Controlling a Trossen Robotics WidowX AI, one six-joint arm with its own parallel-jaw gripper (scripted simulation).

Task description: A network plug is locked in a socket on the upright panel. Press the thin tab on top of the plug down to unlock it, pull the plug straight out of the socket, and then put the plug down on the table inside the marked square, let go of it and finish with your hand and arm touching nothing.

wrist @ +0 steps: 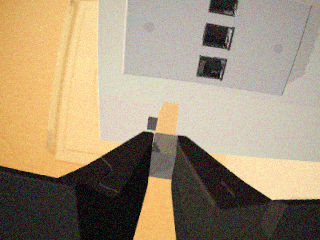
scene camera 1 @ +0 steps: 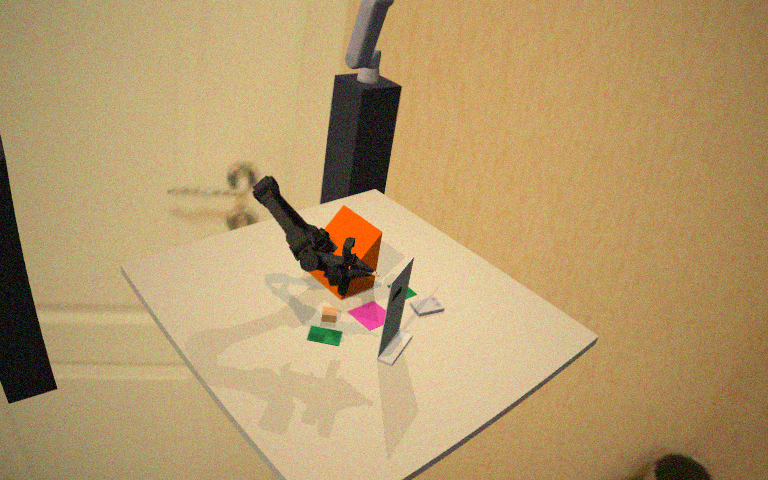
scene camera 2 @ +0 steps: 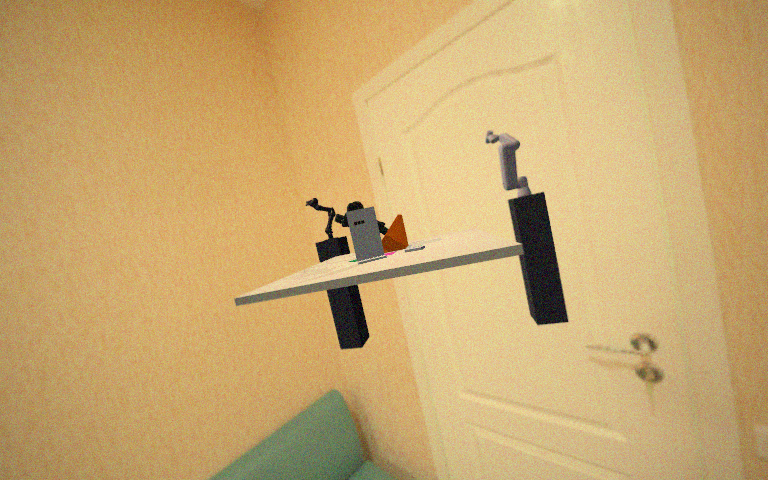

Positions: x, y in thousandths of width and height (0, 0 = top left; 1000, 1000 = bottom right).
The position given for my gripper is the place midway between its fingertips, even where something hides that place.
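Observation:
Upright grey panel (scene camera 1: 512, 711) visible, also at (wrist: 748, 335) and (scene camera 2: 473, 470). A network plug (wrist: 514, 627) is present; scene camera 2 does not show the plug, hidden by the upright grey panel. My gripper (scene camera 1: 486, 568) appears also at (wrist: 511, 602).

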